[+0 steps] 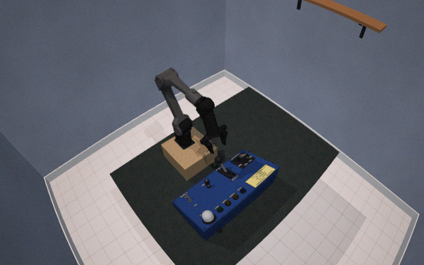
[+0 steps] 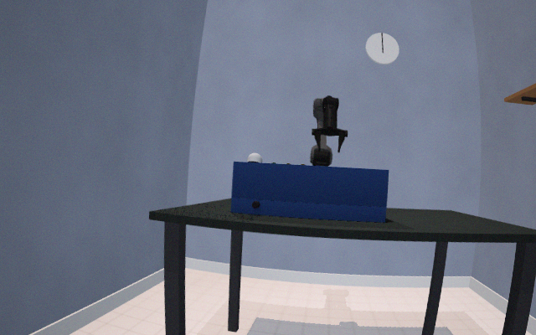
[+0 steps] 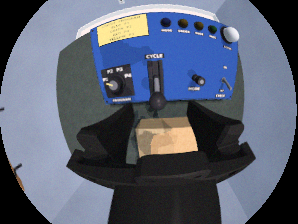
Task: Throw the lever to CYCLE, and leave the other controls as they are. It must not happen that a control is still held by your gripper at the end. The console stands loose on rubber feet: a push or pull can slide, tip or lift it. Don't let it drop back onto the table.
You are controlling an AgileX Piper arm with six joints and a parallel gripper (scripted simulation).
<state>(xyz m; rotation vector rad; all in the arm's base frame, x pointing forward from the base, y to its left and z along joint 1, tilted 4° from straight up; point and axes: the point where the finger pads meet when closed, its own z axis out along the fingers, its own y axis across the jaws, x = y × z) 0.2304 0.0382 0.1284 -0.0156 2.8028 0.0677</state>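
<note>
Now: the lever 30 mm ahead of my hand and 120 mm below it. The rest, counted from my hand: rotary program selector: 60 mm ahead, 140 mm to the left, 140 mm below; then blue console: 90 mm ahead, 50 mm to the right, 160 mm below; then toggle switch: 60 mm ahead, 240 mm to the right, 140 mm below.
</note>
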